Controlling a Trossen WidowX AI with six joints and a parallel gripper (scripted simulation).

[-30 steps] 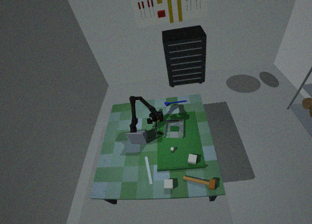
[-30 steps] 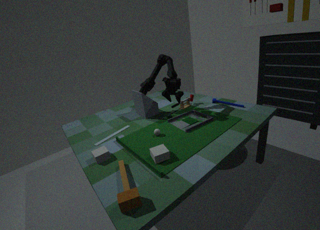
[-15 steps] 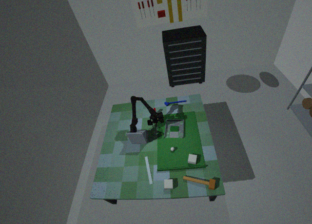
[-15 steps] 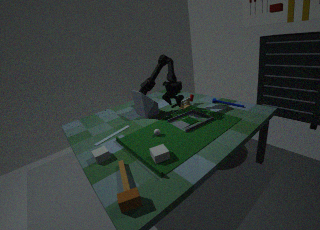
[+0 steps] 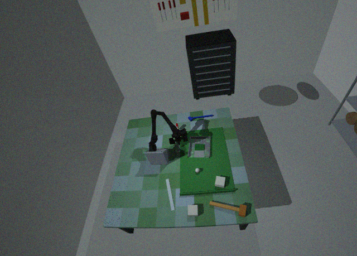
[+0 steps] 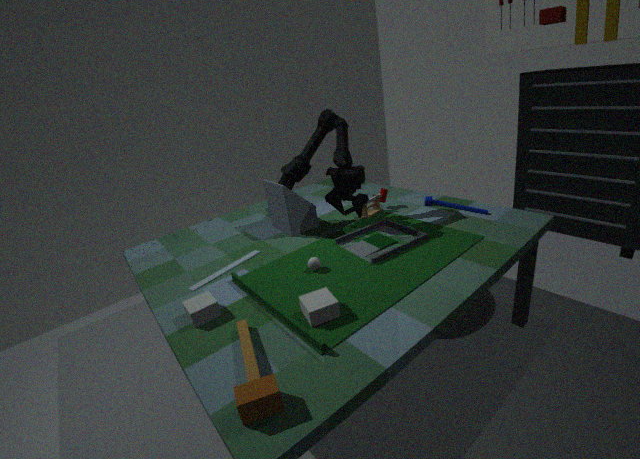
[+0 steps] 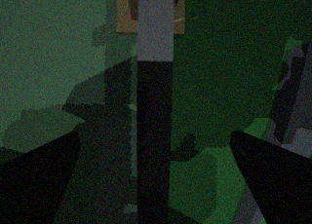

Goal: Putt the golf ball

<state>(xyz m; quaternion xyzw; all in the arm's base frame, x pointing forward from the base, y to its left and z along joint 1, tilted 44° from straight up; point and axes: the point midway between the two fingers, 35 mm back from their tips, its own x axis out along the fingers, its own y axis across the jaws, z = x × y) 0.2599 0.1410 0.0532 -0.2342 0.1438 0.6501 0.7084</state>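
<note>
My gripper tip is 110 mm to the right of the red putter, 20 mm below it and 10 mm past it. Round my gripper tip: white golf ball 340 mm to the right, 150 mm ahead, 20 mm below; blue tool 350 mm to the left, 260 mm ahead, 30 mm below; dark green mat 230 mm ahead, 200 mm to the right, 40 mm below.
</note>
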